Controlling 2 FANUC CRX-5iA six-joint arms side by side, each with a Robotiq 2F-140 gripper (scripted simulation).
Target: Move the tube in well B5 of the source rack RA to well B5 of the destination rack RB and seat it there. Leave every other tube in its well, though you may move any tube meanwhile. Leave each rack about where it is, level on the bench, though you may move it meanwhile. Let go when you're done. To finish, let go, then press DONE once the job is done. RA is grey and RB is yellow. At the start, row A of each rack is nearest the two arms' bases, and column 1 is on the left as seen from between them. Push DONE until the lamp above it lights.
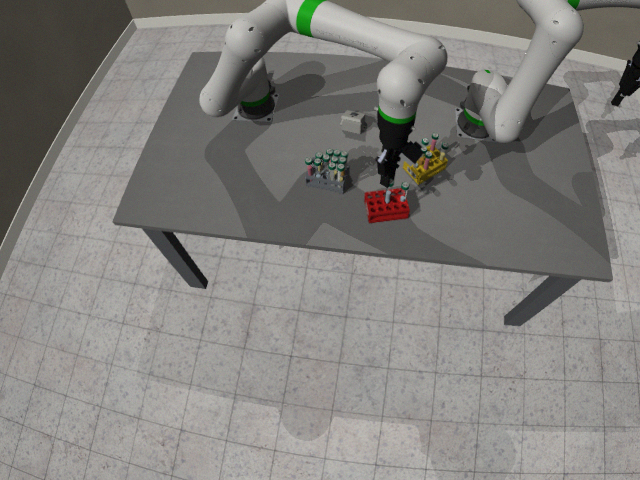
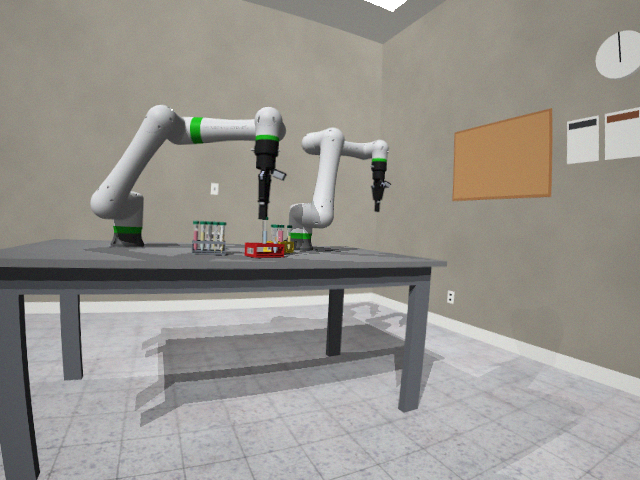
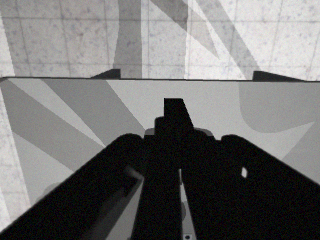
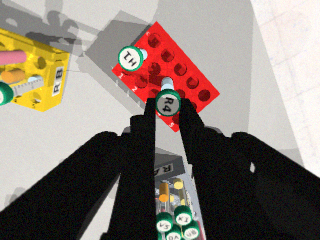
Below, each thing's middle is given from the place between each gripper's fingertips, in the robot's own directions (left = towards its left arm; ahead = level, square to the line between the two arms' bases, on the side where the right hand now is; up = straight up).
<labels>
My right hand (image 1: 387, 181) is 10 mm short of the green-capped tube marked r4 (image 4: 168, 102), 10 mm to the right of it and 80 mm above it. From my right hand the other things lie so: grey rack RA (image 4: 167, 172) 90 mm behind, 190 mm to the right, 150 mm below; red rack (image 1: 384, 212) 10 mm ahead, 10 mm to the left, 150 mm below.
My left gripper is now 42 cm short of the green-capped tube marked r4, 84 cm to the left of it and 17 cm above it. The rest, counted from my left hand: grey rack RA: 32 cm ahead, 104 cm to the right, 24 cm below; then red rack: 42 cm ahead, 84 cm to the right, 24 cm below.
</labels>
